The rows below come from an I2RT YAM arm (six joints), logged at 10 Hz.
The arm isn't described. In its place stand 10 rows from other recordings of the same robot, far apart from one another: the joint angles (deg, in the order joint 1, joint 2, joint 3, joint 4, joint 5, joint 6), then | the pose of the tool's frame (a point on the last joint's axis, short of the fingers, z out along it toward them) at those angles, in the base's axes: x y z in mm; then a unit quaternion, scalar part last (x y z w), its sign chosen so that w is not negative.
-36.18, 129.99, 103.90, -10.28, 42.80, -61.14 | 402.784 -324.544 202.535 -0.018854 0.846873 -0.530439 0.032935
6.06, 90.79, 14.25, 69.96, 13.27, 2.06 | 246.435 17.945 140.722 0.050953 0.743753 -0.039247 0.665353
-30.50, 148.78, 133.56, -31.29, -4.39, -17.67 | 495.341 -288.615 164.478 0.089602 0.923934 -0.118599 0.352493
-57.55, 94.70, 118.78, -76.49, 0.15, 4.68 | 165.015 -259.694 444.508 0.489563 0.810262 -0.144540 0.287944
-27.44, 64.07, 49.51, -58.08, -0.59, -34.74 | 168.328 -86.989 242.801 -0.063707 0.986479 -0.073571 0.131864
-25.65, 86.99, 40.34, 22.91, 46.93, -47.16 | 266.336 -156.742 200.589 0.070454 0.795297 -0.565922 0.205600
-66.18, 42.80, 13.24, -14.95, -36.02, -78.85 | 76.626 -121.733 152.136 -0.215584 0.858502 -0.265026 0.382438
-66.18, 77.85, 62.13, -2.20, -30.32, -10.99 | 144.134 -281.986 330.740 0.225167 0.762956 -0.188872 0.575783
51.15, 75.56, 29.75, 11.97, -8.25, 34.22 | 158.294 204.671 174.483 -0.163032 0.865435 0.364948 0.302087
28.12, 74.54, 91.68, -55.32, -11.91, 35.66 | 218.450 125.070 430.214 0.013588 0.895672 0.308829 0.319704
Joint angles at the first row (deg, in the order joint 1, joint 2, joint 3, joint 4, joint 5, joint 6):
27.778, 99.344, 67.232, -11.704, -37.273, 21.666
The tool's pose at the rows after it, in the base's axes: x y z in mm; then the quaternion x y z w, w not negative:
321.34 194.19 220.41 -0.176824 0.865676 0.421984 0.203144
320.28 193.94 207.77 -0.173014 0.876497 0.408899 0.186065
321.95 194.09 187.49 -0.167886 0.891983 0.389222 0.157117
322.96 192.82 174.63 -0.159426 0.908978 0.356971 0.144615
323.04 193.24 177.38 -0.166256 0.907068 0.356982 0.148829
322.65 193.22 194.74 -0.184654 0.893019 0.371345 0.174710
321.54 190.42 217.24 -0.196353 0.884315 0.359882 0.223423
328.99 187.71 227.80 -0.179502 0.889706 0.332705 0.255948
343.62 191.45 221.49 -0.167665 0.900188 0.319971 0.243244
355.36 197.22 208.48 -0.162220 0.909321 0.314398 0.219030
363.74 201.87 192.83 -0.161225 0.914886 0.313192 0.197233
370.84 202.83 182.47 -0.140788 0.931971 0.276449 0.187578
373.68 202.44 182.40 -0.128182 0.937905 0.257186 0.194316
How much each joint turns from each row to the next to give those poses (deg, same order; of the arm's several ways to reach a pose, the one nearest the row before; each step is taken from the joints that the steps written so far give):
0.022, 0.290, -0.014, -1.289, -0.708, -0.891
0.104, 1.206, -0.659, -1.162, 0.830, -0.667
-0.025, 2.854, 0.001, -2.076, 0.962, -1.201
0.005, 1.749, 0.211, -2.091, 3.189, -0.888
0.049, -0.255, 0.283, -0.252, -0.026, -0.728
-0.065, -2.217, 0.494, 0.723, -1.141, -1.139
-0.086, -3.254, 0.394, 0.870, 2.671, -1.293
-0.520, -0.281, 1.790, 0.064, 4.493, 0.500
-0.406, 3.851, 3.884, -2.237, 1.069, 0.282
-0.035, 4.210, 3.191, -2.023, -0.168, 0.111
-0.003, 3.649, 1.882, -0.797, -0.702, -0.182
0.003, 2.627, 2.181, -2.412, 4.201, 0.783
-0.008, 0.415, 0.736, -0.436, 2.705, 0.767

